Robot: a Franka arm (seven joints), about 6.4 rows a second.
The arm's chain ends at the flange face. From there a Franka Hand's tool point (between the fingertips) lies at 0.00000 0.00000 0.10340 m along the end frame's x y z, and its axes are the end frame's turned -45 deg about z.
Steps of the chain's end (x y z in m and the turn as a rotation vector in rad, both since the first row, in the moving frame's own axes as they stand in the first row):
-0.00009, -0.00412, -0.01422, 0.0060, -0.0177, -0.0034
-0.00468, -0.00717, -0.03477, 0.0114, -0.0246, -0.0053
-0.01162, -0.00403, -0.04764, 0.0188, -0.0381, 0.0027
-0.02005, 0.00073, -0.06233, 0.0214, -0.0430, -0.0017
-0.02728, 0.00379, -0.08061, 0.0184, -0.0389, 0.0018
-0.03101, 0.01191, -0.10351, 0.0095, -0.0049, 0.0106
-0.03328, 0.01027, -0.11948, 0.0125, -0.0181, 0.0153
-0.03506, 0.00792, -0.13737, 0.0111, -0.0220, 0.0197
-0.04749, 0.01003, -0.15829, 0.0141, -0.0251, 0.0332
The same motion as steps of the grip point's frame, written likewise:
0.00199, -0.00471, -0.01424, 0.0168, -0.0083, -0.0034
0.00079, -0.01101, -0.03481, 0.0255, -0.0093, -0.0053
-0.00677, -0.01523, -0.04773, 0.0402, -0.0136, 0.0027
-0.01628, -0.01837, -0.06245, 0.0455, -0.0153, -0.0017
-0.02346, -0.02080, -0.08071, 0.0405, -0.0145, 0.0018
-0.03001, -0.01456, -0.10352, 0.0102, 0.0033, 0.0106
-0.03119, -0.01851, -0.11951, 0.0216, -0.0040, 0.0153
-0.03116, -0.02162, -0.13740, 0.0234, -0.0077, 0.0197
-0.04143, -0.02937, -0.15833, 0.0277, -0.0078, 0.0332

